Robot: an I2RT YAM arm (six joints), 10 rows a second.
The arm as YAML. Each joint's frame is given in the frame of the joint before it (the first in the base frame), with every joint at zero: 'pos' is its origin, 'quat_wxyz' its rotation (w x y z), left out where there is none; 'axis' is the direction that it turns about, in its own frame. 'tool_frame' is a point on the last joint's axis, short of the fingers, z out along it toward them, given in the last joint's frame.
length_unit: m
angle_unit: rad
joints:
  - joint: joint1
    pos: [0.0, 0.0, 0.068]
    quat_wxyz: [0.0, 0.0, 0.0, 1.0]
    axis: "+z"
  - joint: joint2
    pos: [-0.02, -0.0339, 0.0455]
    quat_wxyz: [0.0, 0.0, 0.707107, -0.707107]
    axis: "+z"
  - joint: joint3
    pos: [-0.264, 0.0, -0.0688]
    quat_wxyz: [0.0, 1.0, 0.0, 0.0]
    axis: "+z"
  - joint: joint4
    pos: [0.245, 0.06, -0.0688]
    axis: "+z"
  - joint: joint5
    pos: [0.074, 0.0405, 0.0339]
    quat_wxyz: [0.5, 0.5, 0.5, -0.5]
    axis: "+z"
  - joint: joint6
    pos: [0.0, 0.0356, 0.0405]
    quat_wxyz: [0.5, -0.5, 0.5, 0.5]
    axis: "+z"
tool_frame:
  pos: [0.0, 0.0, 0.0]
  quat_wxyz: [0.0, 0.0, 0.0, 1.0]
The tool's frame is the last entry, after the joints.
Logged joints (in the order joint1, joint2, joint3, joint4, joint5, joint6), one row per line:
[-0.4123, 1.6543, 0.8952, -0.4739, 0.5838, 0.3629]
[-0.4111, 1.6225, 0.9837, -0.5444, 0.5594, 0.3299]
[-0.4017, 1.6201, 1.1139, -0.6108, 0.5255, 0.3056]
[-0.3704, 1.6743, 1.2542, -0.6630, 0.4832, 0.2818]
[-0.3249, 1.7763, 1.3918, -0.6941, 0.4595, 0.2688]
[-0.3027, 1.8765, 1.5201, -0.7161, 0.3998, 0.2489]
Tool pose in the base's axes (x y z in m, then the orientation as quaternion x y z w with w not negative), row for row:
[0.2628, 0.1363, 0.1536, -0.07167, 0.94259, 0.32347, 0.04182]
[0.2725, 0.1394, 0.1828, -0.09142, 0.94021, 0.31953, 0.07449]
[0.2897, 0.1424, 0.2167, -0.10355, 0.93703, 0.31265, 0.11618]
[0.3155, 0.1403, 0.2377, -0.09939, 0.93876, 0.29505, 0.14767]
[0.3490, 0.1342, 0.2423, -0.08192, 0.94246, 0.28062, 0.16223]
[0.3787, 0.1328, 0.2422, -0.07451, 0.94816, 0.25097, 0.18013]
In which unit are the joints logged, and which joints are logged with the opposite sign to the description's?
The joints are logged in radians. Opposite sign: joint1, joint5.
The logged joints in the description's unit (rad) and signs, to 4 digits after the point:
[0.4123, 1.6543, 0.8952, -0.4739, -0.5838, 0.3629]
[0.4111, 1.6225, 0.9837, -0.5444, -0.5594, 0.3299]
[0.4017, 1.6201, 1.1139, -0.6108, -0.5255, 0.3056]
[0.3704, 1.6743, 1.2542, -0.6630, -0.4832, 0.2818]
[0.3249, 1.7763, 1.3918, -0.6941, -0.4595, 0.2688]
[0.3027, 1.8765, 1.5201, -0.7161, -0.3998, 0.2489]

